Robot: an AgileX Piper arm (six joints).
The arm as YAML. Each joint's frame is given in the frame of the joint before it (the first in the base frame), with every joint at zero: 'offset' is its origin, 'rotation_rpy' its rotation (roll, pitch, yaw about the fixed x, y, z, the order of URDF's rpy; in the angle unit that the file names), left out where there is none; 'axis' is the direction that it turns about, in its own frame. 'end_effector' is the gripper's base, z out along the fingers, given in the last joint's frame.
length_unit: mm
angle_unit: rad
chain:
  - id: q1
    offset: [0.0, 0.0, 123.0]
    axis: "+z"
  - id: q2
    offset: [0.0, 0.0, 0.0]
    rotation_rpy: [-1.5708, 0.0, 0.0]
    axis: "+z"
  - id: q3
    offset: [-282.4, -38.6, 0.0]
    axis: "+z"
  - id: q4
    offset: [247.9, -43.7, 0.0]
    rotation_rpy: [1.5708, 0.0, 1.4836]
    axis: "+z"
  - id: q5
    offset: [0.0, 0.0, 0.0]
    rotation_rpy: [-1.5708, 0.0, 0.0]
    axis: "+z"
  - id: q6
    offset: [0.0, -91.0, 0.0]
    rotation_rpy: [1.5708, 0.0, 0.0]
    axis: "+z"
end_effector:
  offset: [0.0, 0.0, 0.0]
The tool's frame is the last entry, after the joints.
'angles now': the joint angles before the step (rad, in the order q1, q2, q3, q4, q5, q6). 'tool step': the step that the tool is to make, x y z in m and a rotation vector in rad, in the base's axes. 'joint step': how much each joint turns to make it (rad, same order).
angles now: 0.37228 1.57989 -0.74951 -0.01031 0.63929 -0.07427
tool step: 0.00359 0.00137 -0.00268 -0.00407 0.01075 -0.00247
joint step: 0.00000 0.02154 -0.01381 -0.00050 0.00378 0.00283
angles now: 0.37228 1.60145 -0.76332 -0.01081 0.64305 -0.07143
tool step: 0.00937 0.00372 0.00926 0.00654 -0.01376 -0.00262
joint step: 0.00001 0.00634 -0.05249 0.00136 0.03096 0.00152
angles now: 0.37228 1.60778 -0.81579 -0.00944 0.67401 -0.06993
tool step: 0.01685 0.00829 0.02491 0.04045 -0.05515 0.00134
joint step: 0.00001 -0.00648 -0.10280 0.02705 0.04324 -0.01801
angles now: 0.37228 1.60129 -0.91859 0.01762 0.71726 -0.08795
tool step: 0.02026 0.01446 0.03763 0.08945 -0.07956 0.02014
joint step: 0.00296 -0.00314 -0.14719 0.08147 0.04594 -0.05818
